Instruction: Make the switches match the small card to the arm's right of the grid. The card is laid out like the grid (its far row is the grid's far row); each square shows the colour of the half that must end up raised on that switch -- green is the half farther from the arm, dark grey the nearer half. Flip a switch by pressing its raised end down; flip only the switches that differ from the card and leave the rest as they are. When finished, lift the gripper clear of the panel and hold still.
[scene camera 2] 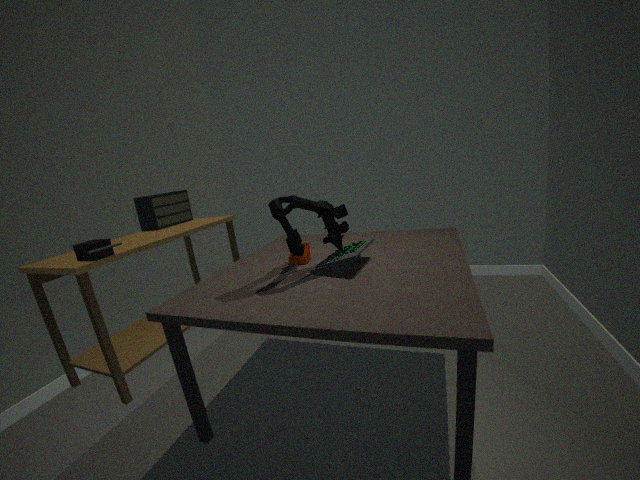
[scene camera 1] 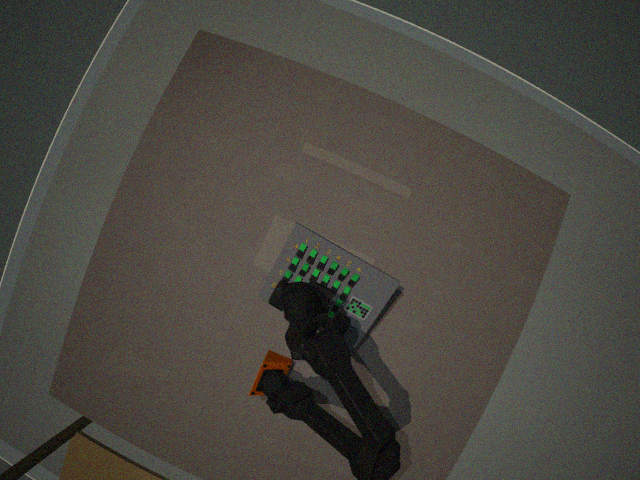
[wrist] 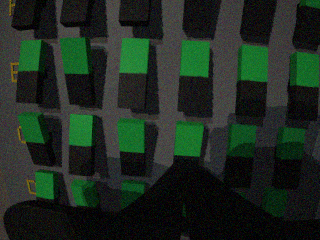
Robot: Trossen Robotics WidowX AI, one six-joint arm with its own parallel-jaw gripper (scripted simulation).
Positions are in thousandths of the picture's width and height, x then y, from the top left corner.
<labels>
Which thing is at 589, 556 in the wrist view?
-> A switch.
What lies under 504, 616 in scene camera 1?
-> The gripper.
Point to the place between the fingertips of the gripper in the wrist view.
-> At 573, 698
</labels>
